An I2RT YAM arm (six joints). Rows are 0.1 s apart.
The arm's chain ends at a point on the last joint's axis. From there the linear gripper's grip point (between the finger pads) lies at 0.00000 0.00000 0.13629 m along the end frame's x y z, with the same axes.
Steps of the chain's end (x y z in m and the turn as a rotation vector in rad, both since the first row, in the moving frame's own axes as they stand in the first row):
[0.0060, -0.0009, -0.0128, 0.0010, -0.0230, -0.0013]
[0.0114, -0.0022, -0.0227, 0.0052, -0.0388, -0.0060]
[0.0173, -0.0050, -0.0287, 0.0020, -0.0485, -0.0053]
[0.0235, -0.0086, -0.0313, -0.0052, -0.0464, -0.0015]
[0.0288, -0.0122, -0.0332, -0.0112, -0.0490, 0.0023]
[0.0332, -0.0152, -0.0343, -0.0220, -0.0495, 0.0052]
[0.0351, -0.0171, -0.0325, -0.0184, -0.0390, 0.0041]
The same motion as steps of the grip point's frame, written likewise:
[0.0029, -0.0010, -0.0128, 0.0010, -0.0230, -0.0013]
[0.0061, -0.0029, -0.0228, 0.0052, -0.0388, -0.0060]
[0.0107, -0.0053, -0.0289, 0.0020, -0.0485, -0.0053]
[0.0172, -0.0079, -0.0314, -0.0052, -0.0464, -0.0015]
[0.0221, -0.0107, -0.0334, -0.0112, -0.0490, 0.0023]
[0.0264, -0.0122, -0.0345, -0.0220, -0.0495, 0.0052]
[0.0298, -0.0146, -0.0326, -0.0184, -0.0390, 0.0041]

